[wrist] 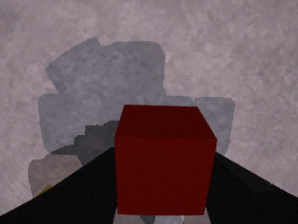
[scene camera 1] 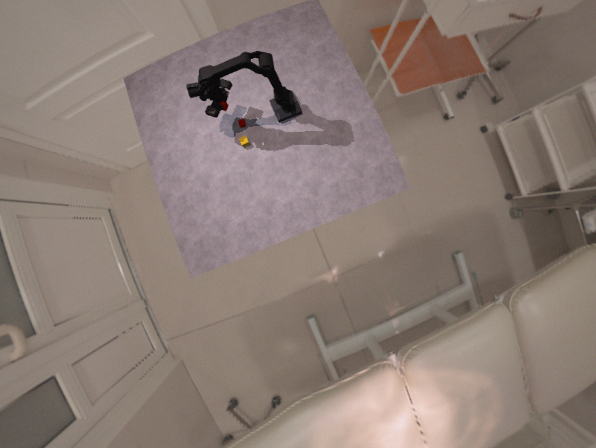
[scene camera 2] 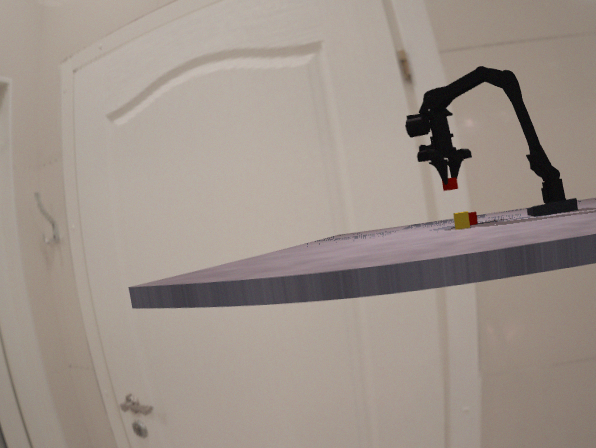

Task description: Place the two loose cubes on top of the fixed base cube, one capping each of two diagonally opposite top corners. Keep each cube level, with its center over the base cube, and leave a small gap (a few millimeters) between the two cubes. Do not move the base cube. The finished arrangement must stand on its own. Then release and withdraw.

Labels:
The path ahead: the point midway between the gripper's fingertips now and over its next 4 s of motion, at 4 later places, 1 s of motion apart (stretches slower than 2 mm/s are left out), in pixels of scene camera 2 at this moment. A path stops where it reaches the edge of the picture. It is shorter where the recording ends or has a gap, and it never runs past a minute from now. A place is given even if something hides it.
My gripper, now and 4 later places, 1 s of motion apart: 450,184; 448,190; 453,194; 455,205; 454,193

